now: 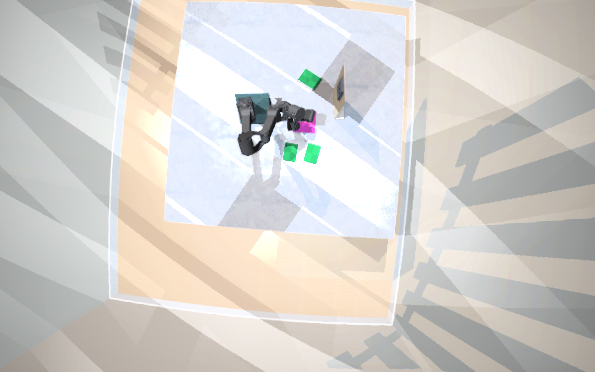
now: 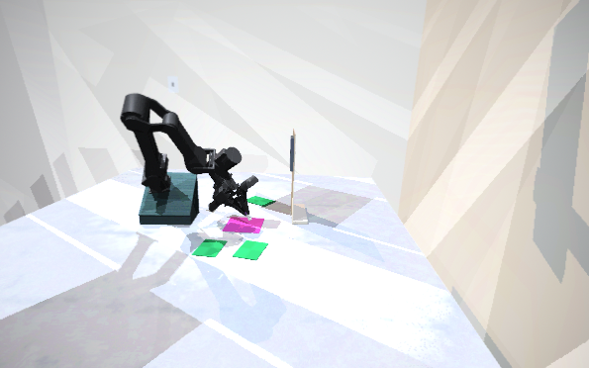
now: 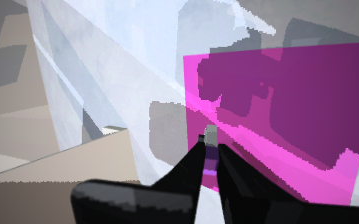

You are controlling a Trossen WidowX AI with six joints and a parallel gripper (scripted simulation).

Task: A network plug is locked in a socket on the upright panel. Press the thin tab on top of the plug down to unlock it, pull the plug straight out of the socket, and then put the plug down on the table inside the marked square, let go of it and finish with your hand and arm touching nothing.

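Right now my gripper tip is 10 mm past the magenta square and 40 mm above it. The rest, counted from my gripper tip: upright panel: 160 mm ahead, 90 mm to the left, 100 mm above.
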